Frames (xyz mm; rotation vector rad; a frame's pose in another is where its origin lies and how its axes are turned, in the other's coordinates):
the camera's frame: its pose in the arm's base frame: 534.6 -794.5 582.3 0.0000 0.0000 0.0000
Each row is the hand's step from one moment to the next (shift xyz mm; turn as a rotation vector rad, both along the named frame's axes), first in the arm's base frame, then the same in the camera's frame.
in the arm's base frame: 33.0 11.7 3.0 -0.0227 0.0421 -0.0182
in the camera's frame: 33.0 11.7 3.0 -0.0227 0.0421 -0.0182
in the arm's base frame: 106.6 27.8 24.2 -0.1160 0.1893 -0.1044
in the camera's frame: 106.6 27.8 24.2 -0.1160 0.1893 -0.1044
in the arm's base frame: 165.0 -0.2 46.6 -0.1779 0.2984 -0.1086
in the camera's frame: 165.0 -0.2 46.6 -0.1779 0.2984 -0.1086
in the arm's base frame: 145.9 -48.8 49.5 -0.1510 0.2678 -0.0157
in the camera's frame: 145.9 -48.8 49.5 -0.1510 0.2678 -0.0157
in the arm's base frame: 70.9 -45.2 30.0 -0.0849 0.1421 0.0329
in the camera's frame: 70.9 -45.2 30.0 -0.0849 0.1421 0.0329
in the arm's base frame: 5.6 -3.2 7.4 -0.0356 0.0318 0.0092
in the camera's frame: 5.6 -3.2 7.4 -0.0356 0.0318 0.0092
